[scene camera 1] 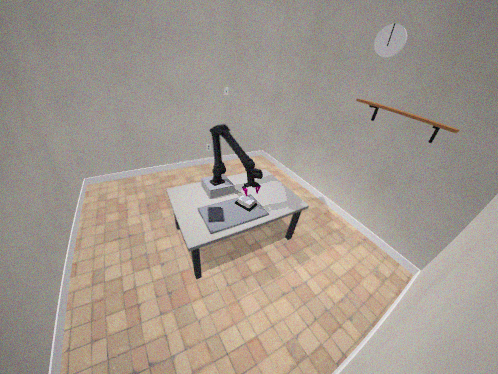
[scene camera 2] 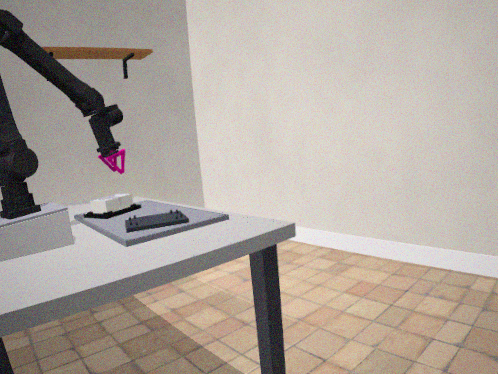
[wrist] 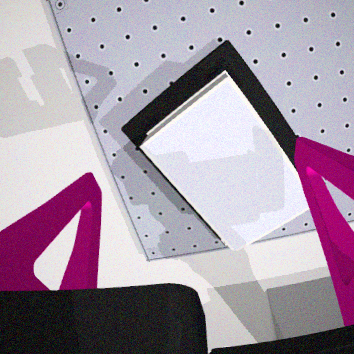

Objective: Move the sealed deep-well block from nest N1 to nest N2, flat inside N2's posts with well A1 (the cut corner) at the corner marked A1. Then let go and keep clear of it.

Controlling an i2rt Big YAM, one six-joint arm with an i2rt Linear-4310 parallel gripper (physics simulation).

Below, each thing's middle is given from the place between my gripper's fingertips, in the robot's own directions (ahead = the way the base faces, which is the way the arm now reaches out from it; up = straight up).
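White block (wrist: 214,148): my hand 50 mm past it, 10 mm to the left of it, 100 mm above it. Grey perforated plate (scene camera 1: 234,215): from my hand, 150 mm to the right, 140 mm below, 40 mm behind.
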